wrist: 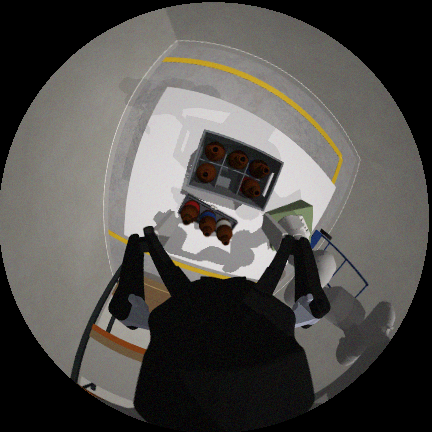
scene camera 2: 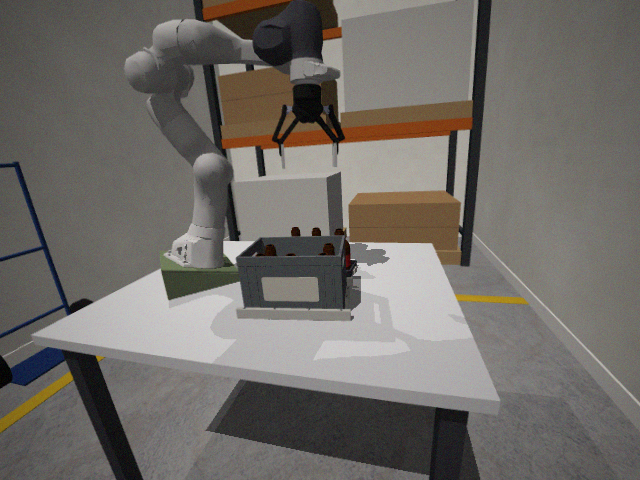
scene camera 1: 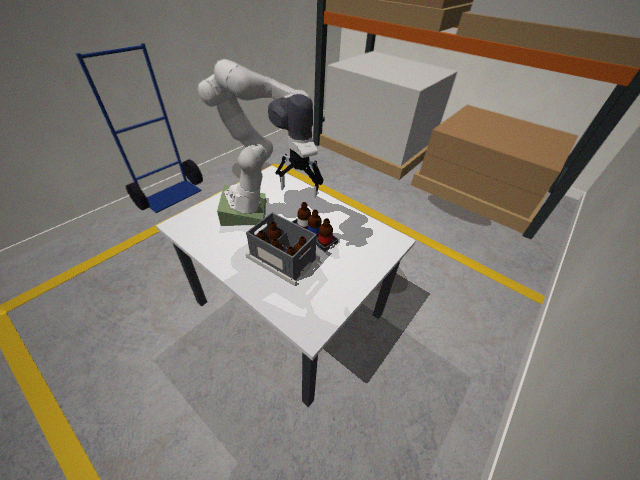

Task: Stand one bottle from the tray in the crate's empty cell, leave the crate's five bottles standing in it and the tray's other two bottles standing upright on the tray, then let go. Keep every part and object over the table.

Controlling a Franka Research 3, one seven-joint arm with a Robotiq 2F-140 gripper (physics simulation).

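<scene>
My gripper [scene camera 1: 299, 189] [scene camera 2: 309, 164] [wrist: 219, 219] is open and empty, pointing down high above the tray side of the table. The grey crate [scene camera 1: 303, 260] [scene camera 2: 252, 289] [wrist: 226, 196] holds five brown bottles; in the wrist view its empty cell [wrist: 223, 181] is the middle of the row nearer the tray. The dark tray [scene camera 1: 327, 245] [scene camera 2: 353, 267] [wrist: 235, 220] lies beside the crate with three upright bottles in a row: a red-banded bottle [scene camera 1: 325, 232] [wrist: 190, 212], a blue-banded bottle [scene camera 1: 314, 221] [wrist: 207, 223] and a white-banded bottle [scene camera 1: 303, 212] [wrist: 224, 231]. The crate partly hides them in scene camera 2.
The white table [scene camera 1: 206, 232] [scene camera 2: 155, 330] [wrist: 150, 175] carries everything. The crate rests on a low pale base [scene camera 2: 289, 313]. The arm's green mounting block [scene camera 1: 240, 218] [scene camera 2: 191, 284] is near the crate. A storage rack [scene camera 1: 320, 77] [scene camera 2: 479, 129] and a blue hand truck [scene camera 1: 103, 105] stand off the table.
</scene>
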